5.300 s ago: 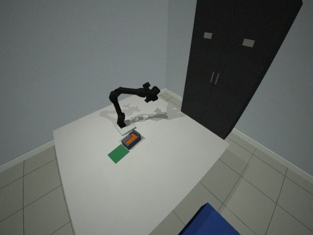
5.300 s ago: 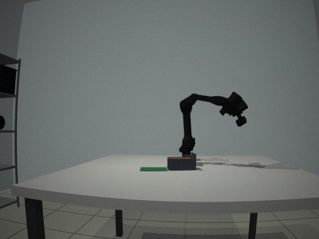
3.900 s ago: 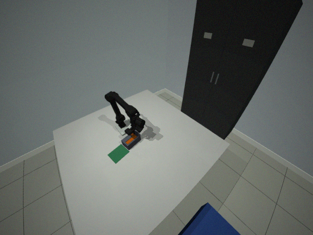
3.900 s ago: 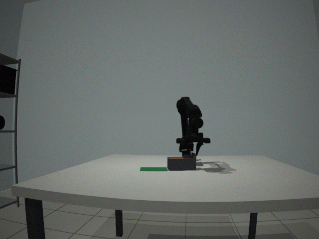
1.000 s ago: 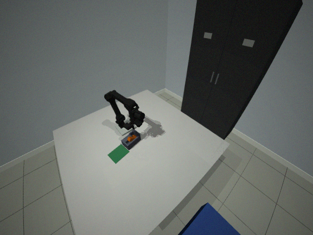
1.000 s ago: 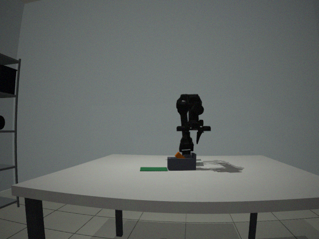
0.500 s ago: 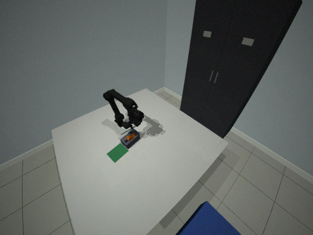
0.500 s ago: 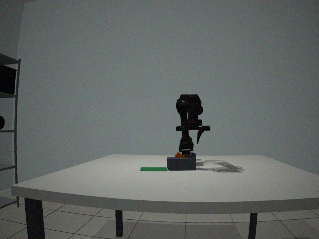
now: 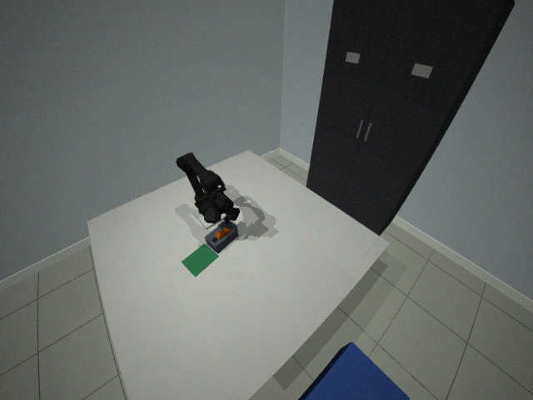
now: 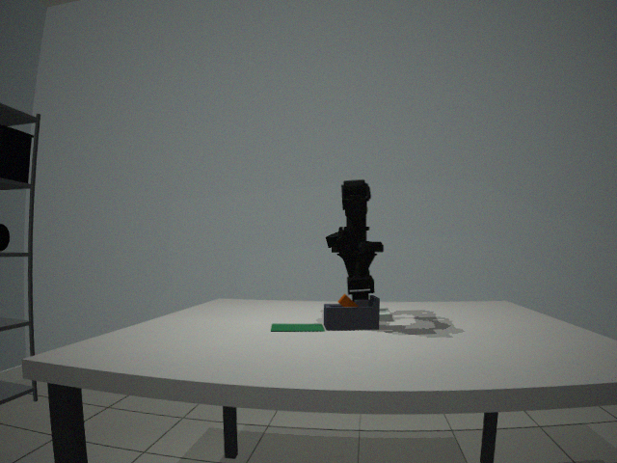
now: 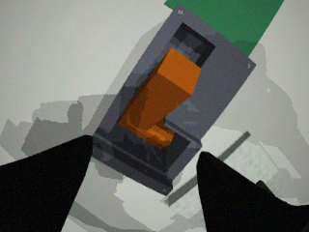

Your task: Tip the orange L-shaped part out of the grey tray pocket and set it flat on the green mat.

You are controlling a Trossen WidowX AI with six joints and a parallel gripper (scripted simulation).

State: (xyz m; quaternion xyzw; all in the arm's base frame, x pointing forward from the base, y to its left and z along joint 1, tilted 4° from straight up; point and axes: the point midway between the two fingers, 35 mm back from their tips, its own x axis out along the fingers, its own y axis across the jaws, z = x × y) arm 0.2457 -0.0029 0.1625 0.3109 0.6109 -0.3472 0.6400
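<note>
The orange L-shaped part is 110 mm below my gripper tip, 20 mm behind it and 10 mm to the left of it. Round my gripper tip: green mat 170 mm to the right, 160 mm below, 10 mm ahead.
</note>
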